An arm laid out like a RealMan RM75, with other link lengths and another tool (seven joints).
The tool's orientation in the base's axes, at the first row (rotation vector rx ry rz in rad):
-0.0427 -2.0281 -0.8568
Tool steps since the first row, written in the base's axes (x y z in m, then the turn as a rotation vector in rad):
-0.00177 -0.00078 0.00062 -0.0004 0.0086 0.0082
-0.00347 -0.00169 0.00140 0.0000 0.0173 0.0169
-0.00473 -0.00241 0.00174 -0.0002 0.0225 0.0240
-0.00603 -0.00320 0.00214 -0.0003 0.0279 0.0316
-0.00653 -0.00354 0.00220 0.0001 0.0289 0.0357
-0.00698 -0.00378 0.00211 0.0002 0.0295 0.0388
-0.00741 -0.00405 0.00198 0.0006 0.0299 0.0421
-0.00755 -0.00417 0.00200 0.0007 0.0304 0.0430
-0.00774 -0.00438 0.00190 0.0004 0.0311 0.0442
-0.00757 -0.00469 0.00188 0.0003 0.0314 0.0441
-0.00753 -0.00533 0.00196 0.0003 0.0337 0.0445
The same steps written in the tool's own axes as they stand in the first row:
0.00173 -0.00085 0.00062 0.0040 0.0109 0.0025
0.00359 -0.00169 0.00106 0.0078 0.0225 0.0042
0.00479 -0.00248 0.00144 0.0118 0.0303 0.0049
0.00609 -0.00331 0.00179 0.0161 0.0386 0.0055
0.00652 -0.00370 0.00194 0.0187 0.0417 0.0044
0.00679 -0.00409 0.00216 0.0208 0.0440 0.0036
0.00702 -0.00451 0.00236 0.0229 0.0462 0.0024
0.00715 -0.00464 0.00238 0.0234 0.0471 0.0023
0.00725 -0.00492 0.00243 0.0243 0.0482 0.0025
0.00722 -0.00511 0.00213 0.0242 0.0484 0.0028
0.00744 -0.00554 0.00170 0.0238 0.0503 0.0040

